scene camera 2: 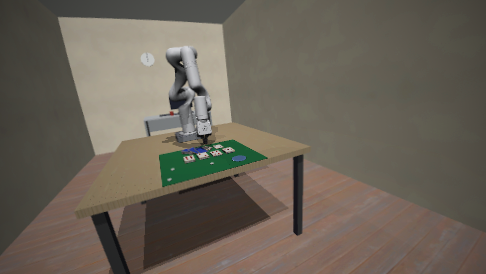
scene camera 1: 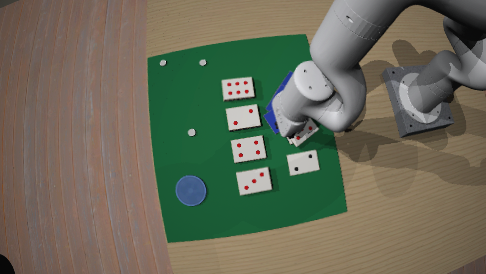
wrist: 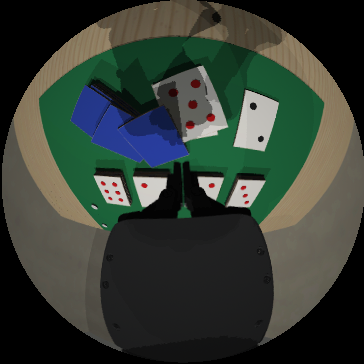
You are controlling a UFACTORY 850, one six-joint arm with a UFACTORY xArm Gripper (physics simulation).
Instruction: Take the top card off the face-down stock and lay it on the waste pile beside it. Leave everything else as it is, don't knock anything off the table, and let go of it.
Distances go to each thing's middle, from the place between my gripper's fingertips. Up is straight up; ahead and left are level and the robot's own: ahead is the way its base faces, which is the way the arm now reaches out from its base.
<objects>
Now: hand 100 mm short of the green mat [scene camera 1: 183, 95], 70 mm above it and 10 mm to the left of it. Also, from my hand: black two card [wrist: 257, 114] (100 mm to the left, 60 mm behind, 50 mm below).
</objects>
